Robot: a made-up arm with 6 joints. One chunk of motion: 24 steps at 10 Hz.
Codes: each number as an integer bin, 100 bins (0 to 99) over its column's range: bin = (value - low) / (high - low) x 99, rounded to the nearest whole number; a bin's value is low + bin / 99 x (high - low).
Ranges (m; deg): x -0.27..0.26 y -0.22..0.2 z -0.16..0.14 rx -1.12..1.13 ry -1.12..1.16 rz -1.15..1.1
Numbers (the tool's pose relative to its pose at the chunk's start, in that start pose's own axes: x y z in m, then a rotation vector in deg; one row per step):
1: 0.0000 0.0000 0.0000 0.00 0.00 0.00
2: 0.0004 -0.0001 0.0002 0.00 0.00 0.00
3: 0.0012 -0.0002 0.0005 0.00 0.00 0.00
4: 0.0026 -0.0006 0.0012 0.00 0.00 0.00
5: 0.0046 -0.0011 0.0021 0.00 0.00 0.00
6: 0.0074 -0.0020 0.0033 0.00 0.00 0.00
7: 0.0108 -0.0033 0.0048 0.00 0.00 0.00
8: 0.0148 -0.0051 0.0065 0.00 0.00 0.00
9: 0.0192 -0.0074 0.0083 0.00 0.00 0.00
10: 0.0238 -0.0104 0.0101 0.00 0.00 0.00
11: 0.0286 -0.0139 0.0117 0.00 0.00 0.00
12: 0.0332 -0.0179 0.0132 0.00 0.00 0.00
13: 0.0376 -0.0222 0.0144 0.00 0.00 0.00
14: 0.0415 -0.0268 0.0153 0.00 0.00 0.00
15: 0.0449 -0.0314 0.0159 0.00 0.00 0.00
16: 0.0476 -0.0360 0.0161 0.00 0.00 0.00
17: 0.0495 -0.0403 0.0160 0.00 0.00 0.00
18: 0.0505 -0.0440 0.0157 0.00 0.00 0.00
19: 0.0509 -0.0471 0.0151 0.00 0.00 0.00
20: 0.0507 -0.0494 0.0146 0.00 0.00 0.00
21: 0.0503 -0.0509 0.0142 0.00 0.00 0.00
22: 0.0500 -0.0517 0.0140 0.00 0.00 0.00
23: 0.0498 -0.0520 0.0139 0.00 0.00 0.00
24: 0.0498 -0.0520 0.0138 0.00 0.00 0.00
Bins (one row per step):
1: 50 52 53 49 49 51
2: 51 52 53 49 49 51
3: 51 52 53 49 49 51
4: 51 52 53 49 49 51
5: 51 52 53 49 49 51
6: 52 51 54 49 49 51
7: 52 51 54 49 49 51
8: 53 51 55 49 49 51
9: 54 50 56 49 49 51
10: 55 49 56 49 49 51
11: 56 49 57 49 49 51
12: 57 48 57 49 49 51
13: 57 47 58 49 49 51
14: 58 46 58 49 49 51
15: 59 44 58 49 49 51
16: 59 43 58 49 49 51
17: 60 42 58 49 49 51
18: 60 41 58 49 49 51
19: 60 41 58 49 49 51
20: 60 40 58 49 49 51
21: 60 40 57 49 49 51
22: 60 40 57 49 49 51
23: 60 40 57 49 49 51
24: 60 40 57 49 49 51

